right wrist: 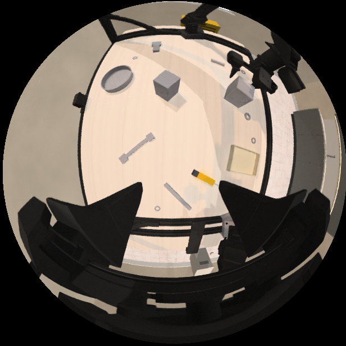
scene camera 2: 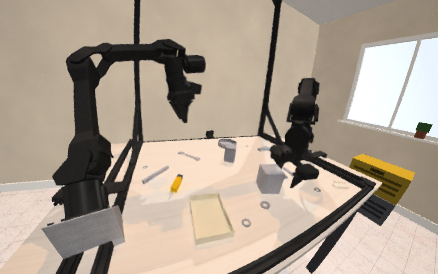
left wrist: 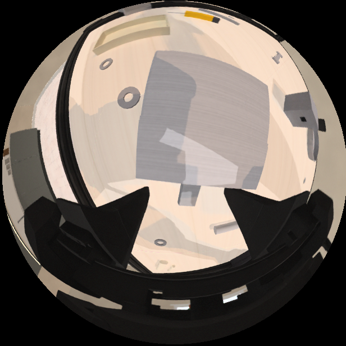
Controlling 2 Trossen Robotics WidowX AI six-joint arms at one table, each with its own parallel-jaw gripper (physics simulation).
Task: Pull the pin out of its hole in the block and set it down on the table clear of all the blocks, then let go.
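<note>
A large grey block stands on the table near the left gripper. A short square grey pin sticks out from the block's edge in the left wrist view; it is not distinguishable in scene camera 2. My left gripper is open and empty beside the block, and the pin shows between its spread fingertips in the left wrist view. How far the fingers are from the pin is unclear. My right gripper is open and empty, high above the table at the left of scene camera 2.
A smaller grey block and a round dish stand farther back. A pale yellow tray, a yellow screwdriver, a bar and a loose rod lie about. Another block is by the right arm's base.
</note>
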